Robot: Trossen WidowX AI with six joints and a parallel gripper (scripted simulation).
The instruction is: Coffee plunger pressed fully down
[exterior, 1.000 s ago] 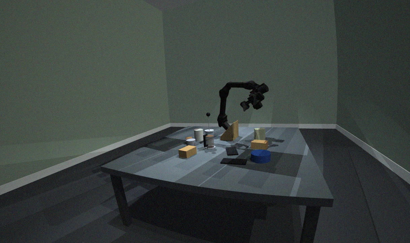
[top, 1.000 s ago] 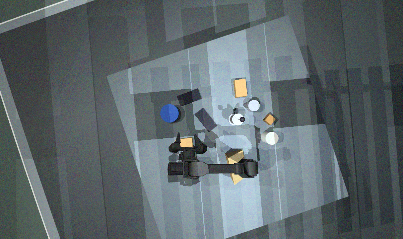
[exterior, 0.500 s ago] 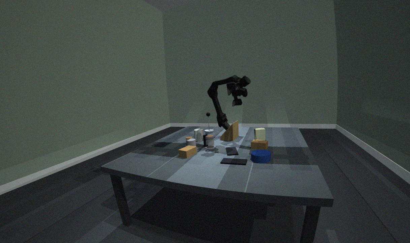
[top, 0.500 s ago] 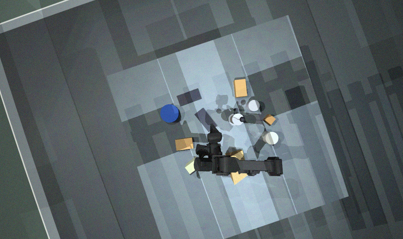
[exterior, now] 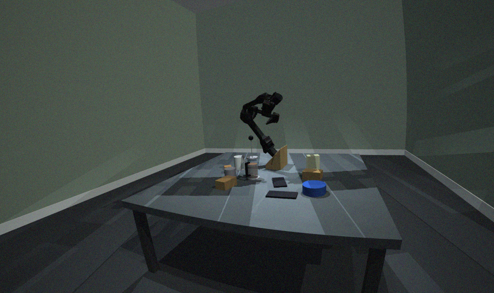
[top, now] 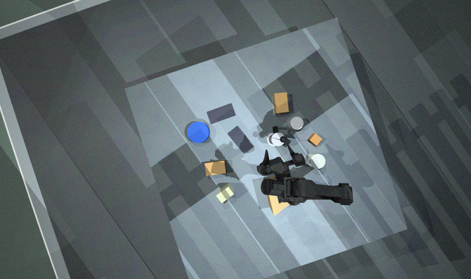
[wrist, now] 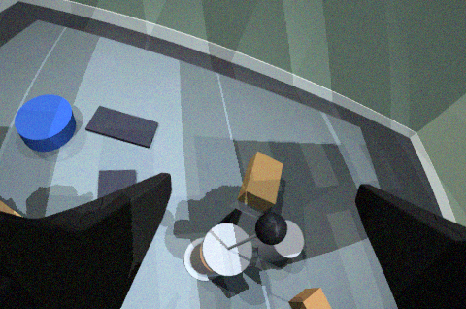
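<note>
Right now the coffee press is 23 cm below my gripper tip, 6 cm to the right of it and 3 cm ahead of it. Round my gripper tip: pale block 30 cm below, 28 cm to the left, 20 cm behind; orange cube 33 cm below, 27 cm to the right, 3 cm behind.
</note>
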